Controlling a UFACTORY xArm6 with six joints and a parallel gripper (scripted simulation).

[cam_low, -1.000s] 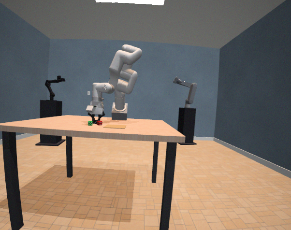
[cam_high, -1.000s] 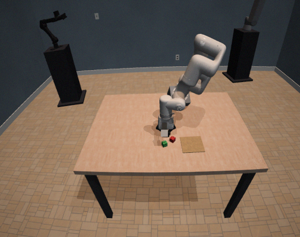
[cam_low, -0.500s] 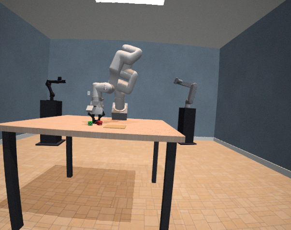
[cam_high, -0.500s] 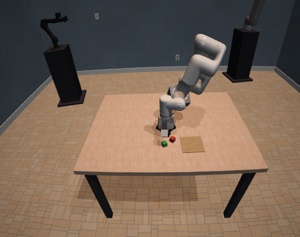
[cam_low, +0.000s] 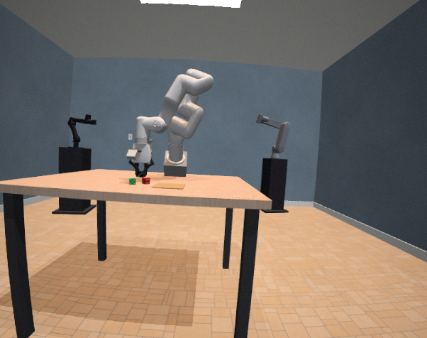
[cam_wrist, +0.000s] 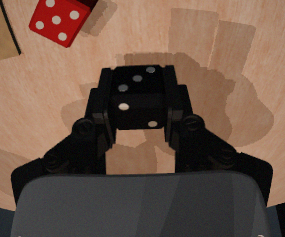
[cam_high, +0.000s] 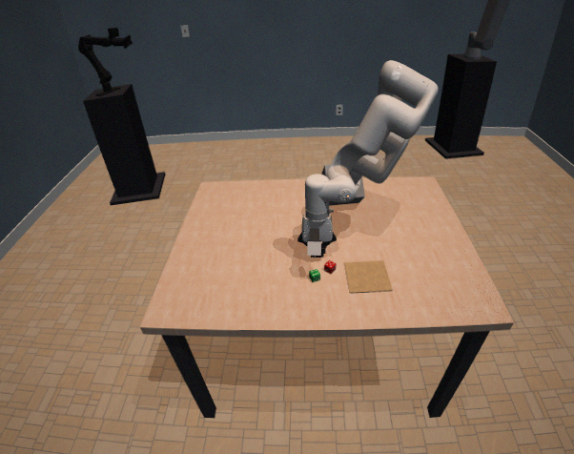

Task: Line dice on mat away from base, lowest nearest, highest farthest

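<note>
Right now my hand is 120 mm short of the tan mat, 150 mm to the right of it and 50 mm above it. From my hand the other things lie so: black die: 10 mm below; then green die: 90 mm ahead, 30 mm to the right, 30 mm below; then red die: 60 mm ahead, 30 mm to the left, 30 mm below.
</note>
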